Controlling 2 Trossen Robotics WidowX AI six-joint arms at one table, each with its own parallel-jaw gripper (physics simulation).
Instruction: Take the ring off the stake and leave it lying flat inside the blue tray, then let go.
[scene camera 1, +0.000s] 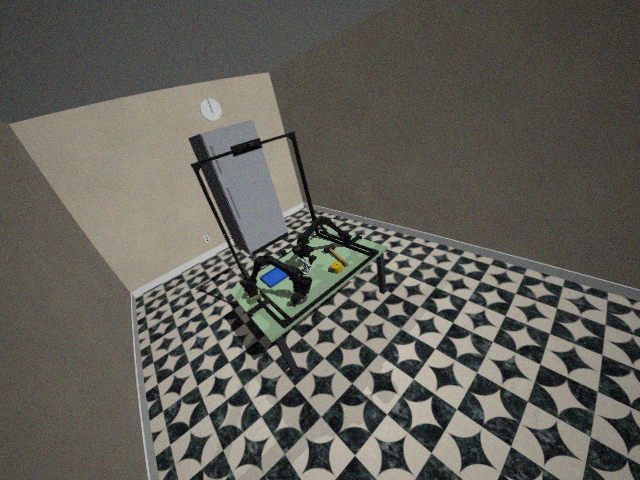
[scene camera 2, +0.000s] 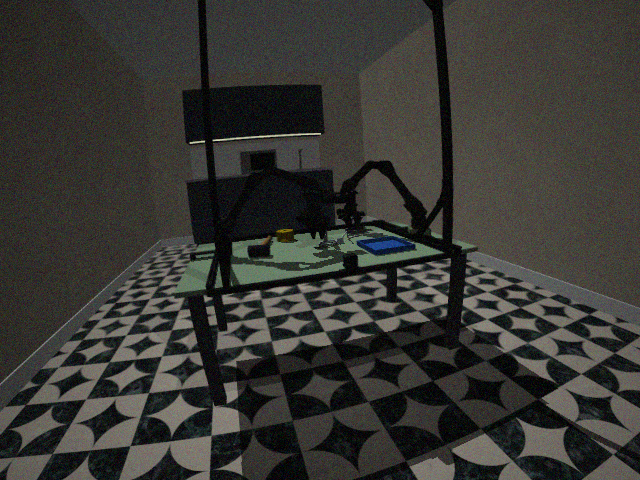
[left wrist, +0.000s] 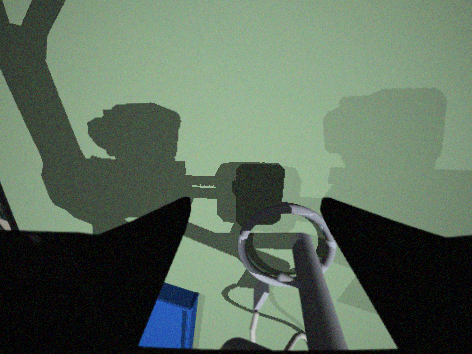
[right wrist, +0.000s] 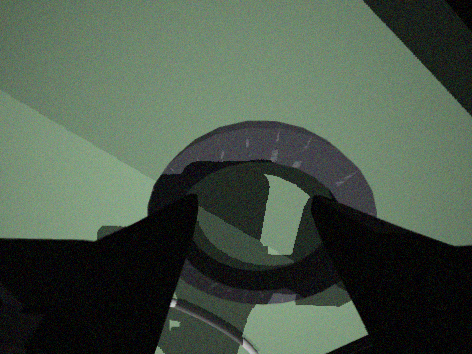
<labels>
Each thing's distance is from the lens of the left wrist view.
my left gripper (left wrist: 255, 203): 12 cm
blue tray (left wrist: 173, 317): 33 cm
</labels>
